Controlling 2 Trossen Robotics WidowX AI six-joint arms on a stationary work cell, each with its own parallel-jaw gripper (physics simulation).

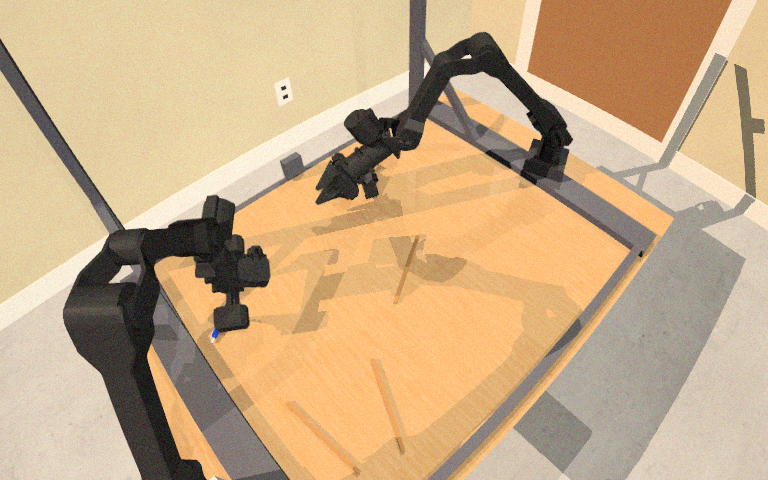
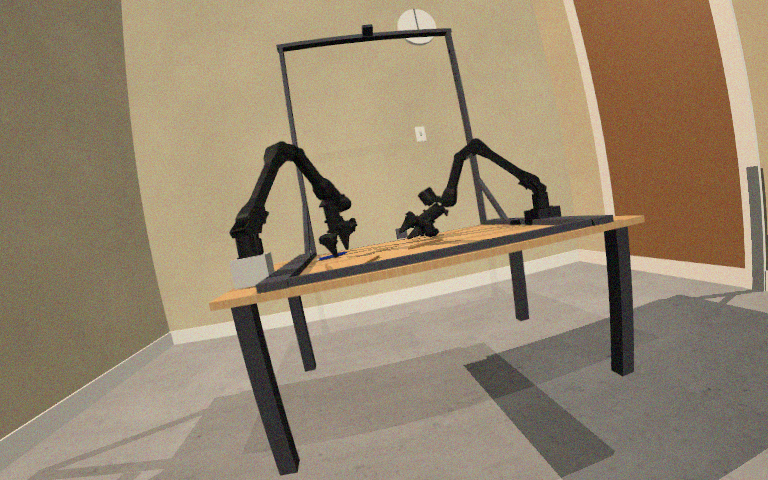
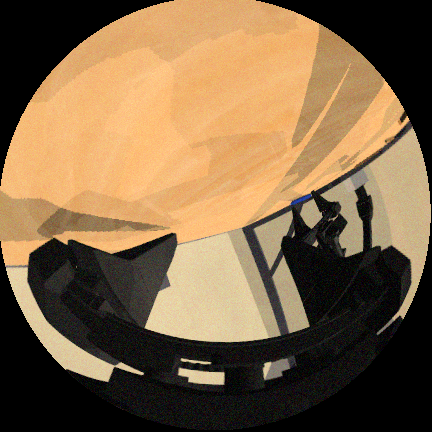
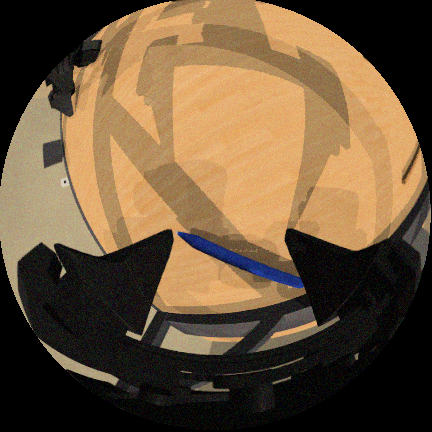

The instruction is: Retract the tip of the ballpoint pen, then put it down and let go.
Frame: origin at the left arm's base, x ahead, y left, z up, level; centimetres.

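Seen in the pictures: left gripper, fingertip midpoint: [image 1: 316, 196] [image 2: 403, 235] [image 3: 230, 240] [image 4: 70, 105]; right gripper, fingertip midpoint: [image 1: 240, 297] [image 2: 342, 253] [image 3: 302, 198] [image 4: 230, 235]; left arm's base, origin of the base link: [image 1: 548, 154] [image 2: 541, 208]; right arm's base, origin of the base link: [image 2: 250, 256].
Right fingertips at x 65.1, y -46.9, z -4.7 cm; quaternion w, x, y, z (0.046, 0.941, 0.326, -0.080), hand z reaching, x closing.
Note:
Offsets run from my right fingertips to a thing's top centre. "spot": to the spot under its first point. Level surfaces: height alone.
The blue ballpoint pen @[dz +0.5, dx +3.7, dy -1.3 cm] [image 4: 241, 259] [image 1: 214, 333] [image 2: 327, 257] [image 3: 301, 198] lies flat on the wooden table @[dz -0.8 cm] [image 1: 454, 333] close to its left edge. My right gripper [image 4: 230, 235] [image 1: 228, 329] [image 2: 335, 248] is open and points down just above the pen, with a finger on each side and neither touching it. My left gripper [image 1: 321, 197] [image 2: 405, 231] [image 3: 230, 240] is open and empty, low over the far side of the table.
Three thin wooden sticks lie on the table: one in the middle [image 1: 407, 269], two near the front edge @[spot: dz -0.1, dx +6.1, dy +36.4 cm] [image 1: 388, 405] @[spot: dz -0.1, dx +16.0, dy +29.1 cm] [image 1: 322, 437]. A dark metal frame [image 2: 287, 119] rises at the table's back. A grey box @[dz +7.2, dx +36.3, dy +22.6 cm] [image 2: 250, 269] stands by the right arm's base.

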